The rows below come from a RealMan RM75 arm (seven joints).
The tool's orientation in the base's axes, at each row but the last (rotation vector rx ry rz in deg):
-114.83, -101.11, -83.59
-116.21, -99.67, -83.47
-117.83, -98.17, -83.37
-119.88, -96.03, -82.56
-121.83, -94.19, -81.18
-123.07, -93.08, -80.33
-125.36, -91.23, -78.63
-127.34, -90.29, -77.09
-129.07, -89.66, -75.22
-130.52, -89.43, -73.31
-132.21, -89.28, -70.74
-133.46, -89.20, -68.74
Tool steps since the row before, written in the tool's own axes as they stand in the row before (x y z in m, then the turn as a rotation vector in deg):
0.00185, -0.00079, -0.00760, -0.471, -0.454, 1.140
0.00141, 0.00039, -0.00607, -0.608, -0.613, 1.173
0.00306, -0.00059, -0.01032, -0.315, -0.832, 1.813
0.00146, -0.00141, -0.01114, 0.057, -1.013, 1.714
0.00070, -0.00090, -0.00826, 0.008, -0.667, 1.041
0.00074, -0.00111, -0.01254, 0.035, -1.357, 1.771
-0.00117, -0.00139, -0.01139, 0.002, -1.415, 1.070
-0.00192, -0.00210, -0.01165, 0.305, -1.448, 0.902
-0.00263, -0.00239, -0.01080, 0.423, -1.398, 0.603
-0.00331, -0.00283, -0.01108, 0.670, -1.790, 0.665
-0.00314, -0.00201, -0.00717, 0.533, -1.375, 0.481
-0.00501, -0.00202, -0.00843, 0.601, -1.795, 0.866
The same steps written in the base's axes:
-0.00523, -0.00313, 0.00496, 0.347, 0.517, -1.158
-0.00336, -0.00284, 0.00443, 0.252, 0.494, -1.347
-0.00683, -0.00380, 0.00743, 0.429, 1.167, -1.592
-0.00784, -0.00496, 0.00649, 0.206, 1.443, -1.358
-0.00565, -0.00389, 0.00474, 0.084, 0.879, -0.866
-0.00835, -0.00612, 0.00720, -0.036, 1.604, -1.551
-0.00793, -0.00648, 0.00530, -0.501, 1.220, -1.186
-0.00873, -0.00662, 0.00489, -0.605, 1.361, -0.886
-0.00852, -0.00636, 0.00403, -0.728, 1.268, -0.599
-0.00909, -0.00665, 0.00387, -0.978, 1.662, -0.612
-0.00615, -0.00484, 0.00202, -0.766, 1.276, -0.438
-0.00716, -0.00675, 0.00187, -0.884, 1.708, -0.797

